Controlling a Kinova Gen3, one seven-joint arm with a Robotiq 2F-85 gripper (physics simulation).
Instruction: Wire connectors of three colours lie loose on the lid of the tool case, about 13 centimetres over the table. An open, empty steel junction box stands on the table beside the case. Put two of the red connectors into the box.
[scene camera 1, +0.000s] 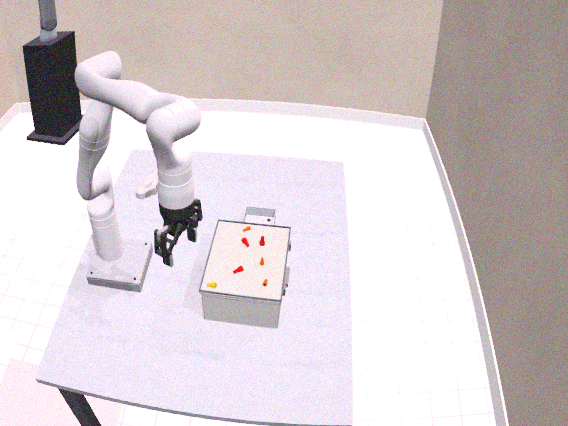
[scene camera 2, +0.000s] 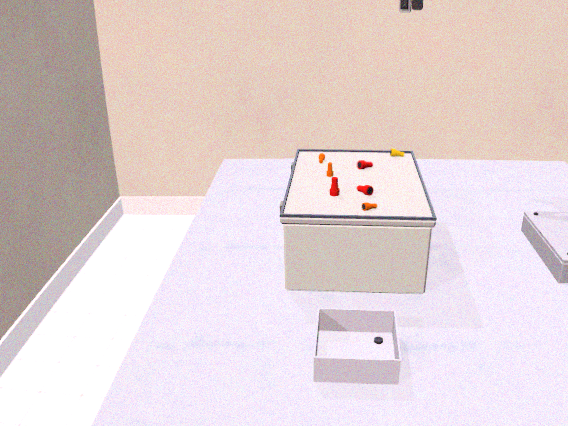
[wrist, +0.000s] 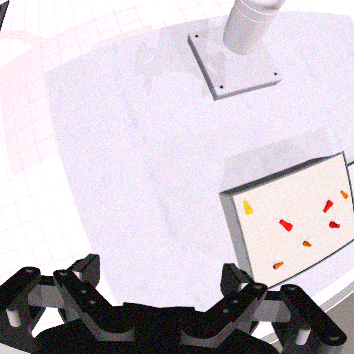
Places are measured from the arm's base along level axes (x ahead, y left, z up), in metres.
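Where they show: gripper, between the fingertips: (scene camera 1: 180, 252) (scene camera 2: 411, 11) (wrist: 160, 273); arm's base, origin of its link: (scene camera 1: 111, 251) (wrist: 239, 40).
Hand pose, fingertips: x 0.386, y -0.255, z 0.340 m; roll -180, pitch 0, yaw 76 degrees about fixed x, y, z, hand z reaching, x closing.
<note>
Each offset is from my fingertips to the centre of the thing. Level surfaces: height alone.
Three red connectors are on the pale lid of the tool case @(dz -0.315, dx +0.075, dy +0.286 m) (scene camera 1: 225, 255) (scene camera 2: 355, 257) (wrist: 265, 235). One red connector @(dz -0.240, dx +0.095, dy +0.354 m) (scene camera 1: 262, 241) (scene camera 2: 334, 187) (wrist: 334, 225) stands upright on its wide end. A second red connector @(dz -0.247, dx +0.050, dy +0.340 m) (scene camera 1: 245, 242) (scene camera 2: 365, 190) (wrist: 328, 206) lies beside it. A third red connector @(dz -0.247, dx +0.061, dy +0.226 m) (scene camera 1: 238, 270) (scene camera 2: 365, 164) (wrist: 286, 225) lies nearer the yellow one. The steel junction box @(dz -0.360, dx +0.028, dy +0.576 m) (scene camera 1: 259, 212) (scene camera 2: 356, 370) stands open on the table beside the case, with no connector visible inside. My gripper (scene camera 1: 180, 248) (scene camera 2: 411, 5) (wrist: 160, 273) is open and empty, high up, left of the case in scene camera 1.
A yellow connector @(dz -0.248, dx +0.010, dy +0.150 m) (scene camera 1: 212, 285) (scene camera 2: 397, 153) (wrist: 248, 207) lies at a lid corner. Orange connectors @(dz -0.249, dx +0.036, dy +0.399 m) (scene camera 1: 247, 229) @(dz -0.242, dx +0.116, dy +0.275 m) (scene camera 1: 262, 261) @(dz -0.249, dx +0.143, dy +0.205 m) (scene camera 1: 265, 282) are also on the lid. The arm's base plate (scene camera 1: 120, 267) (wrist: 240, 75) is on the table @(dz -0.379 m) (scene camera 1: 150, 350). A dark pedestal (scene camera 1: 52, 85) stands behind.
</note>
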